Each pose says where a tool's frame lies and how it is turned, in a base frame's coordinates. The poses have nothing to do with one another.
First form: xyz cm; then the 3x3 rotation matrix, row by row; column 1 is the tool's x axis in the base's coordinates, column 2 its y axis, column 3 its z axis. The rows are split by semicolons.
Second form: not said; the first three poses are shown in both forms.
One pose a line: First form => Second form
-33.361 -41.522 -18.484; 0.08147 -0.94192 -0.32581; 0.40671 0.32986 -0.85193; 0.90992 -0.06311 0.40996 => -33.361 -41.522 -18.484 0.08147 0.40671 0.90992 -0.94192 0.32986 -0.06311
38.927 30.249 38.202; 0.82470 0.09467 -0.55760; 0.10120 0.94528 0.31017; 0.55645 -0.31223 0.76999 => 38.927 30.249 38.202 0.82470 0.10120 0.55645 0.09467 0.94528 -0.31223
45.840 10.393 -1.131; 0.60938 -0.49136 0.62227; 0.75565 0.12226 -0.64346; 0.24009 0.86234 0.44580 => 45.840 10.393 -1.131 0.60938 0.75565 0.24009 -0.49136 0.12226 0.86234
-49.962 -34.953 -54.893; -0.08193 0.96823 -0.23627; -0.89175 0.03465 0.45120; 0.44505 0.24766 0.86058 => -49.962 -34.953 -54.893 -0.08193 -0.89175 0.44505 0.96823 0.03465 0.24766
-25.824 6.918 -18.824; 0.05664 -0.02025 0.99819; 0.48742 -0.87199 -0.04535; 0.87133 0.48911 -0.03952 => -25.824 6.918 -18.824 0.05664 0.48742 0.87133 -0.02025 -0.87199 0.48911
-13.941 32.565 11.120; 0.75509 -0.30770 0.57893; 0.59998 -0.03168 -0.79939; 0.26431 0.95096 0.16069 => -13.941 32.565 11.120 0.75509 0.59998 0.26431 -0.30770 -0.03168 0.95096
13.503 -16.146 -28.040; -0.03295 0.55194 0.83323; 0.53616 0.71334 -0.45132; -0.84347 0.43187 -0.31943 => 13.503 -16.146 -28.040 -0.03295 0.53616 -0.84347 0.55194 0.71334 0.43187
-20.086 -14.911 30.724; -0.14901 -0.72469 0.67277; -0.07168 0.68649 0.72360; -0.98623 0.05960 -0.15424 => -20.086 -14.911 30.724 -0.14901 -0.07168 -0.98623 -0.72469 0.68649 0.05960
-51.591 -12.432 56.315; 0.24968 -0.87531 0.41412; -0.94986 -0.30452 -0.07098; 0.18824 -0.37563 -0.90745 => -51.591 -12.432 56.315 0.24968 -0.94986 0.18824 -0.87531 -0.30452 -0.37563
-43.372 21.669 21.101; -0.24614 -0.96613 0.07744; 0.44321 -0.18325 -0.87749; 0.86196 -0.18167 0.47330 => -43.372 21.669 21.101 -0.24614 0.44321 0.86196 -0.96613 -0.18325 -0.18167
